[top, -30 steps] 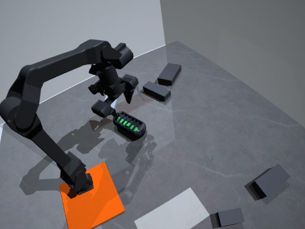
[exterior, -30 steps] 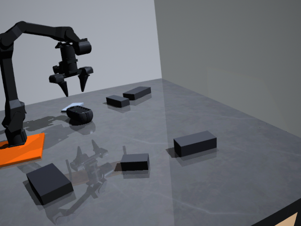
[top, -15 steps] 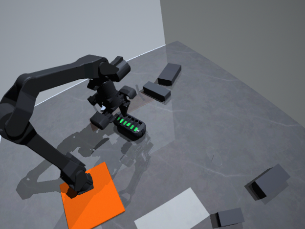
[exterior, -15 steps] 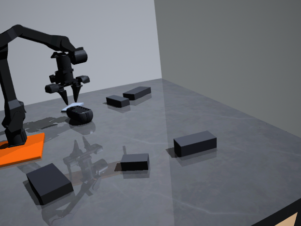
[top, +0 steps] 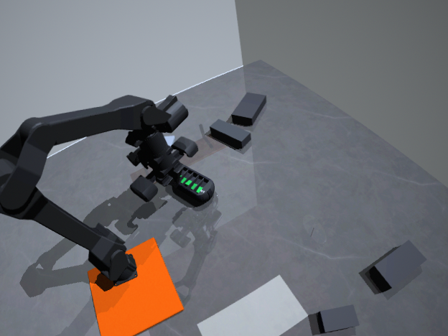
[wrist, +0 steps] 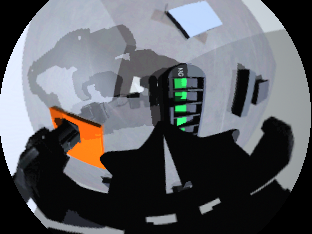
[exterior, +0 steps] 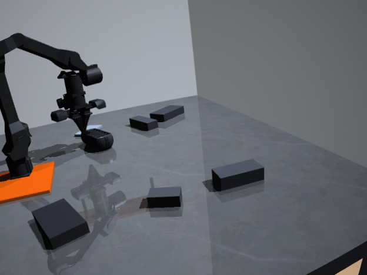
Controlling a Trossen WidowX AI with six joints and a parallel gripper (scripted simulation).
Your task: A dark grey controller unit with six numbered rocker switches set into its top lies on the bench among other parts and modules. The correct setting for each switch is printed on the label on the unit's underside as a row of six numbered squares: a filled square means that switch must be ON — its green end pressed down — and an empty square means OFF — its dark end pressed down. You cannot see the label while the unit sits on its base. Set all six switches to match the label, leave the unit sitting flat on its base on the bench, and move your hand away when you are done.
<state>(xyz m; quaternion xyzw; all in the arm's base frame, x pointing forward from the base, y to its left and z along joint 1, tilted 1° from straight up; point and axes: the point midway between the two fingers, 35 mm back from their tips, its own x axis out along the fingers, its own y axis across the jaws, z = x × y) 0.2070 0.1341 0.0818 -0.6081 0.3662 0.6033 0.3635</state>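
Now: gripper tip 230 mm to the right of the pale plate and 50 mm above it.
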